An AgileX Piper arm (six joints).
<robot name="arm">
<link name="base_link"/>
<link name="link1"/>
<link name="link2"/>
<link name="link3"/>
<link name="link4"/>
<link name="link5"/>
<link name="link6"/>
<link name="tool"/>
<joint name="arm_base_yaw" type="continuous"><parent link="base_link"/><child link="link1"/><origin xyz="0 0 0.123" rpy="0 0 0"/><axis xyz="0 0 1"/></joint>
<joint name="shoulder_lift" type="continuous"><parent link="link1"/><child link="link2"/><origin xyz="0 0 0" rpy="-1.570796 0 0"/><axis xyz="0 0 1"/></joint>
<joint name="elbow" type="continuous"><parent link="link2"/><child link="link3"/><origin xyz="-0.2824 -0.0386 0" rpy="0 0 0"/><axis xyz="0 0 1"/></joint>
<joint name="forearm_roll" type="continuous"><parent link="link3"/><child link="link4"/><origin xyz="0.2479 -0.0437 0" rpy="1.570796 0 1.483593"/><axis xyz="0 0 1"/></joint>
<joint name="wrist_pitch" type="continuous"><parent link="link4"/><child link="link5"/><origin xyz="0 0 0" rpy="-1.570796 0 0"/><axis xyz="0 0 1"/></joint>
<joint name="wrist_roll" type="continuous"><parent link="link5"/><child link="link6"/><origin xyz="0 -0.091 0" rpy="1.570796 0 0"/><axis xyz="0 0 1"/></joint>
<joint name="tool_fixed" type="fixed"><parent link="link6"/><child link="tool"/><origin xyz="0 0 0" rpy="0 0 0"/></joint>
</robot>
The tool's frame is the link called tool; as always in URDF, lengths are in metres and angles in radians. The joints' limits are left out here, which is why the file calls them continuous.
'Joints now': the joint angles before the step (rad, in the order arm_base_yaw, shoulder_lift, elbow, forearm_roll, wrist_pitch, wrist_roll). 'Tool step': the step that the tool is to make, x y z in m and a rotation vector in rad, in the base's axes. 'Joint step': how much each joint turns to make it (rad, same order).
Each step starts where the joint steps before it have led.
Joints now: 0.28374, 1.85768, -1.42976, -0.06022, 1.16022, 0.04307
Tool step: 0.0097, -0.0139, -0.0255, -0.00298, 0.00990, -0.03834
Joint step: -0.04308, 0.04958, 0.03065, -0.00205, -0.07002, 0.00000
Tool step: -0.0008, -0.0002, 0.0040, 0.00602, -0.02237, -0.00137
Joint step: -0.00011, -0.01418, 0.00563, 0.00000, -0.01452, 0.00209
